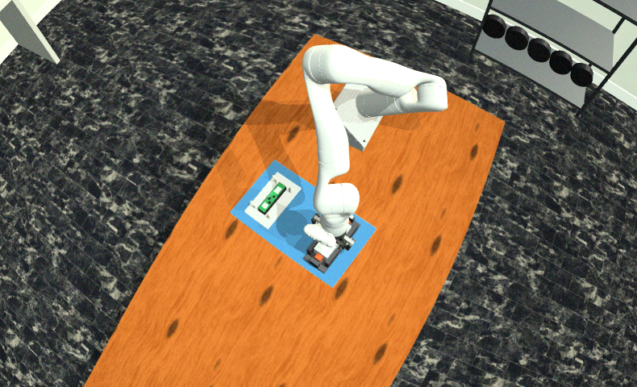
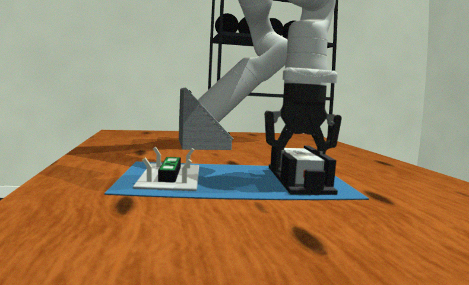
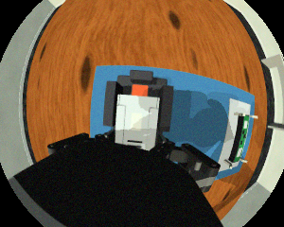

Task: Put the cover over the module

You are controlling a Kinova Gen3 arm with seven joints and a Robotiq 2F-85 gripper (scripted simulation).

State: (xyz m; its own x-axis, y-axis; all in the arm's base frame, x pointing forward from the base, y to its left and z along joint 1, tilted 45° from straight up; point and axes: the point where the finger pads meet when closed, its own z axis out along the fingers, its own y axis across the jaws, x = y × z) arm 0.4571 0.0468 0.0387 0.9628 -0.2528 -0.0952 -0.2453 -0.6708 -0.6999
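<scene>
Now: the cover right at my hand.
</scene>
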